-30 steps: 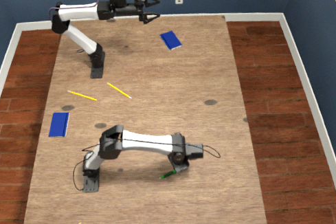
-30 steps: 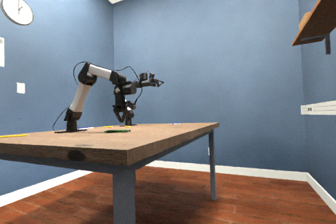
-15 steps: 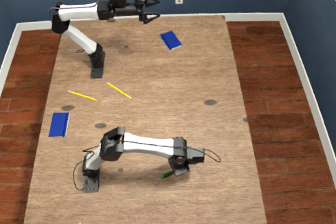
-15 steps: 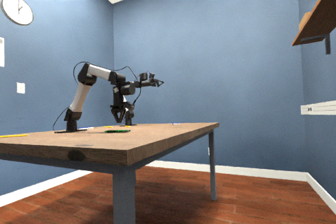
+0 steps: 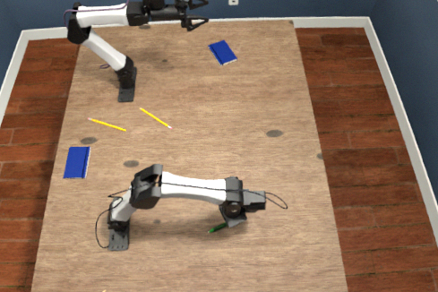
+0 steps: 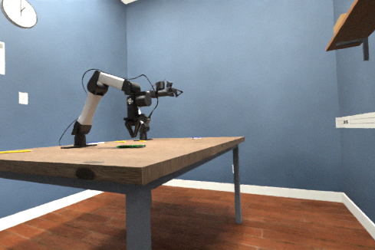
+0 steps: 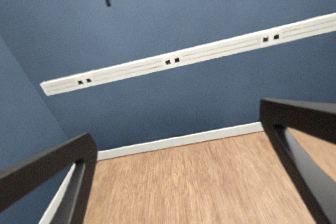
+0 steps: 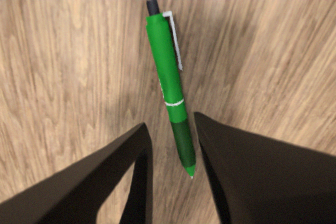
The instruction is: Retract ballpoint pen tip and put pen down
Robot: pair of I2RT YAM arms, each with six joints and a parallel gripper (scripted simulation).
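Right now the green ballpoint pen is 5 cm below my right hand, 1 cm to the right of it and 1 cm behind it.
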